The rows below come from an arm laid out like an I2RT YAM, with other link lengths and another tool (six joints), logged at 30 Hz.
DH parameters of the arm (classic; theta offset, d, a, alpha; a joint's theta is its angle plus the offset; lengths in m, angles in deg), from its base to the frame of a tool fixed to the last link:
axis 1: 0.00 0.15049 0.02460 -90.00
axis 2: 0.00 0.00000 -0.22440 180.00
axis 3: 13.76 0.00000 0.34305 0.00
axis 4: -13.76 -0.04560 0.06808 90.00
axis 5: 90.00 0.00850 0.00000 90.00
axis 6: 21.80 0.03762 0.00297 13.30
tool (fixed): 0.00 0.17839 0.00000 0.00
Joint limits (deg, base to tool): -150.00..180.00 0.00..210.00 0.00..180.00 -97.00..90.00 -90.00..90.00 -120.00..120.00
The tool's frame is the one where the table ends.
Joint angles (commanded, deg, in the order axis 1, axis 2, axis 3, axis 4, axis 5, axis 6), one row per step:
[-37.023 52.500 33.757 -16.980 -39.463 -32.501]
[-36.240 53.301 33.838 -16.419 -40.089 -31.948]
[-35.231 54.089 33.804 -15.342 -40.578 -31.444]
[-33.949 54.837 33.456 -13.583 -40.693 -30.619]
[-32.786 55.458 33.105 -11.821 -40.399 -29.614]
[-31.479 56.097 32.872 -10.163 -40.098 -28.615]
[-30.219 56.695 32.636 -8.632 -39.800 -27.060]
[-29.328 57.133 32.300 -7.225 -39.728 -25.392]
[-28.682 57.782 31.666 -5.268 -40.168 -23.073]
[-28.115 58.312 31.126 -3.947 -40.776 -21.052]
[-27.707 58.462 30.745 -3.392 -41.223 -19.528]
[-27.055 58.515 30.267 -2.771 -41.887 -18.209]
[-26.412 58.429 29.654 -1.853 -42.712 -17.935]
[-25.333 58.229 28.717 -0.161 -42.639 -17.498]
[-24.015 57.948 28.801 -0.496 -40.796 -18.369]
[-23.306 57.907 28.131 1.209 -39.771 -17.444]
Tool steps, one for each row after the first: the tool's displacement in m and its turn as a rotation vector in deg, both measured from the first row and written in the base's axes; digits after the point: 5 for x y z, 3 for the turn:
[0.00303 0.00694 -0.00219 0.876 -0.013 1.042]
[0.00684 0.01497 -0.00376 1.401 -0.300 2.226]
[0.01129 0.02364 -0.00624 1.799 -0.726 3.244]
[0.01532 0.03008 -0.00841 2.102 -1.096 3.735]
[0.01950 0.03780 -0.00994 2.417 -1.461 4.372]
[0.02324 0.04507 -0.01176 3.287 -1.657 4.725]
[0.02584 0.05037 -0.01353 4.405 -1.842 4.856]
[0.02800 0.05498 -0.01723 6.319 -2.052 4.917]
[0.02909 0.06021 -0.02127 8.268 -1.962 5.163]
[0.02918 0.06433 -0.02388 9.815 -1.725 5.313]
[0.02906 0.07151 -0.02612 11.248 -1.580 5.990]
[0.02860 0.07983 -0.02697 11.683 -1.932 7.273]
[0.02891 0.08863 -0.02833 11.585 -2.536 8.197]
[0.03037 0.09419 -0.02858 9.997 -2.354 8.259]
[0.03183 0.09593 -0.02961 9.866 -2.877 7.775]

